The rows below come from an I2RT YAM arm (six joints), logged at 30 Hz.
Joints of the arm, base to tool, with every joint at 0 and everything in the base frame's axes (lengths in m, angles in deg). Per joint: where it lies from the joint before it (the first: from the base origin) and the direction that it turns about. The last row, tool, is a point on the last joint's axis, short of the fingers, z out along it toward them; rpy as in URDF.
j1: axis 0 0 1 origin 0 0 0.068
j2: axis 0 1 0 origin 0.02 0.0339 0.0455
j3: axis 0 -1 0 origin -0.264 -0.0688 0
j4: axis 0 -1 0 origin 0.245 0.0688 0.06
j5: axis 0 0 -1 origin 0.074 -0.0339 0.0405
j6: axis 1 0 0 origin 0.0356 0 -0.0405
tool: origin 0 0 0 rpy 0 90 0
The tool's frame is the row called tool.
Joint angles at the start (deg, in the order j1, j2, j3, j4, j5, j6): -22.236, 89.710, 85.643, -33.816, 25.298, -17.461
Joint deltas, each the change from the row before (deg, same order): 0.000, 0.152, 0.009, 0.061, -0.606, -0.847; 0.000, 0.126, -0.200, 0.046, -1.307, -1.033; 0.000, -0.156, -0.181, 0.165, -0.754, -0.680; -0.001, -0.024, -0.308, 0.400, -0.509, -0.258; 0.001, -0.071, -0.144, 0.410, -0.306, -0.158; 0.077, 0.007, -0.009, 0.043, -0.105, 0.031; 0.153, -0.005, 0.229, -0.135, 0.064, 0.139
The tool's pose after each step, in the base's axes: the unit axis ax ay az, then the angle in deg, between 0 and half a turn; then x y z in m. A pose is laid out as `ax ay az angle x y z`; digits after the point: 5 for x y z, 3 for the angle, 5 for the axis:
0.13143 0.92789 -0.34892 140.808 0.32015 -0.14695 0.35393
0.11746 0.93237 -0.34189 140.873 0.32113 -0.14655 0.35190
0.10925 0.93442 -0.33901 140.660 0.32092 -0.14600 0.35188
0.10540 0.93574 -0.33659 140.427 0.32132 -0.14585 0.35074
0.10352 0.93616 -0.33600 140.045 0.32154 -0.14575 0.35088
0.10280 0.93657 -0.33506 139.940 0.32185 -0.14529 0.35083
0.10315 0.93656 -0.33499 139.779 0.32215 -0.14444 0.35201

